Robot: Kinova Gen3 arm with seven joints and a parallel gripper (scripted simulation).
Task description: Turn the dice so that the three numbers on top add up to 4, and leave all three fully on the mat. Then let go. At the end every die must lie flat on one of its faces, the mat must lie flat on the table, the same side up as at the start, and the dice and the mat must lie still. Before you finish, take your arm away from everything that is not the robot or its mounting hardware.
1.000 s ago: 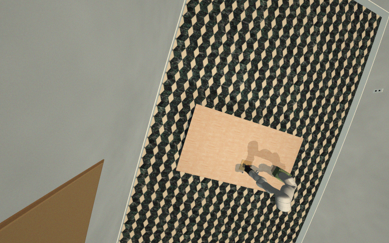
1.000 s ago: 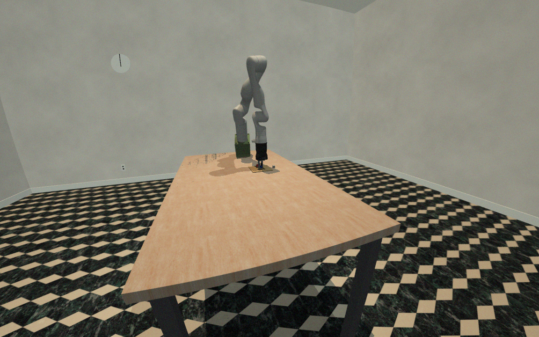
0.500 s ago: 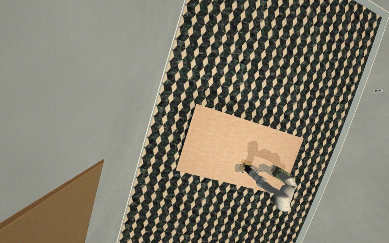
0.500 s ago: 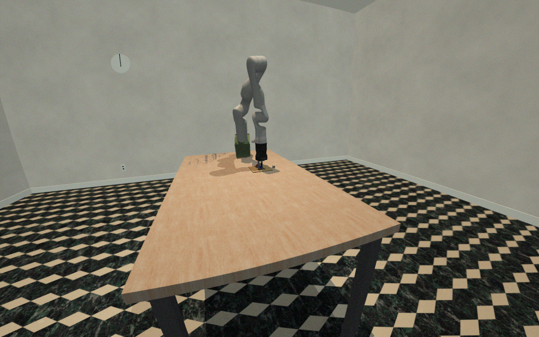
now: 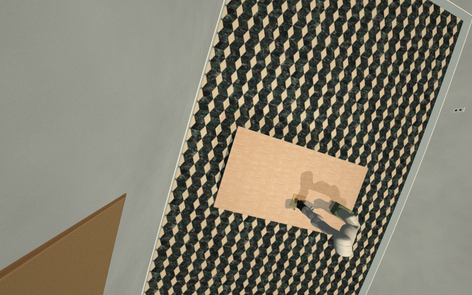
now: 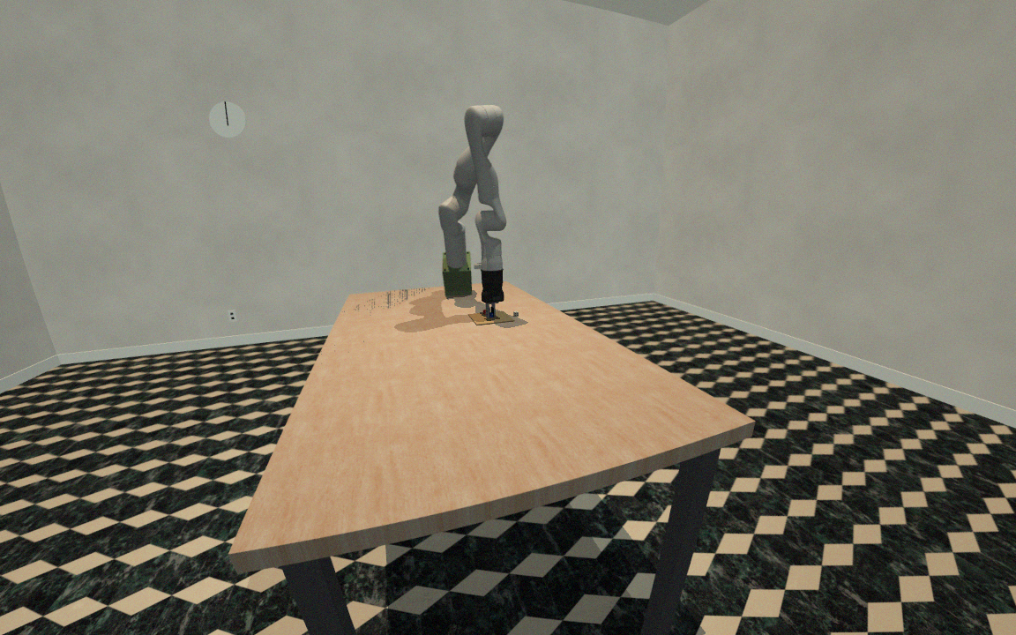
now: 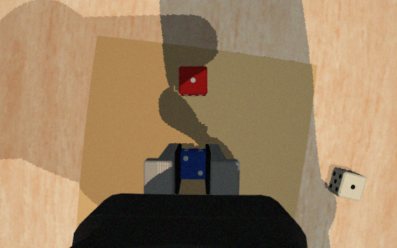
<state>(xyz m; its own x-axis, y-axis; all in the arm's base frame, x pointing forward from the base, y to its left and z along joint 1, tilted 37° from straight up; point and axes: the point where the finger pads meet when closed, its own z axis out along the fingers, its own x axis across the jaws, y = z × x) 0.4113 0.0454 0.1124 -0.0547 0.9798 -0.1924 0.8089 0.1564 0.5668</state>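
The blue die lies 1 cm below my hand. The rest, counted from my hand: tan mat 2 cm below; then red die 5 cm behind, 1 cm below; then white die 10 cm to the left, 2 cm below, 1 cm ahead.
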